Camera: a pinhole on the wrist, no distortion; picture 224 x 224 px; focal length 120.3 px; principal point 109.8 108.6 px. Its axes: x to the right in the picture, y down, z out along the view. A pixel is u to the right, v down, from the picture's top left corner.
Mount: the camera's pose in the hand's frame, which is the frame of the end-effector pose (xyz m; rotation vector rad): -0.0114 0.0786 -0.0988 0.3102 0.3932 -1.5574
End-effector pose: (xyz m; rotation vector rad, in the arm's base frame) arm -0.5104 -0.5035 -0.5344 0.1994 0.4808 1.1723
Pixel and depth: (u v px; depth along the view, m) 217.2 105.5 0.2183
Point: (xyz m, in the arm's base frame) -0.3477 -0.5868 -0.5947
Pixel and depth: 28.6 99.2 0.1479
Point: -0.5657 -0.4679 -0.4209
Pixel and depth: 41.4 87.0 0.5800
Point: -0.3751 -0.4729 0.0394
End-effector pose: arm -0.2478 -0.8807 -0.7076 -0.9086 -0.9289 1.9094
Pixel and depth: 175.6 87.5 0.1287
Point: -0.2113 -0.8872 -0.6717
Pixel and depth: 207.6 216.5 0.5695
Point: -0.4136 -0.2440 -0.2495
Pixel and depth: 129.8 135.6 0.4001
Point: -0.4254 -0.7951 -0.4928
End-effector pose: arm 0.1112 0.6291 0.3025 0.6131 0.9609 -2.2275
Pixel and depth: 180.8 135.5 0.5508
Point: -0.3371 0.6352 0.5916
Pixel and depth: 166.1 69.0 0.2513
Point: 0.0618 0.6710 0.4702
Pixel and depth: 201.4 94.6 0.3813
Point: -0.1211 0.7397 0.5703
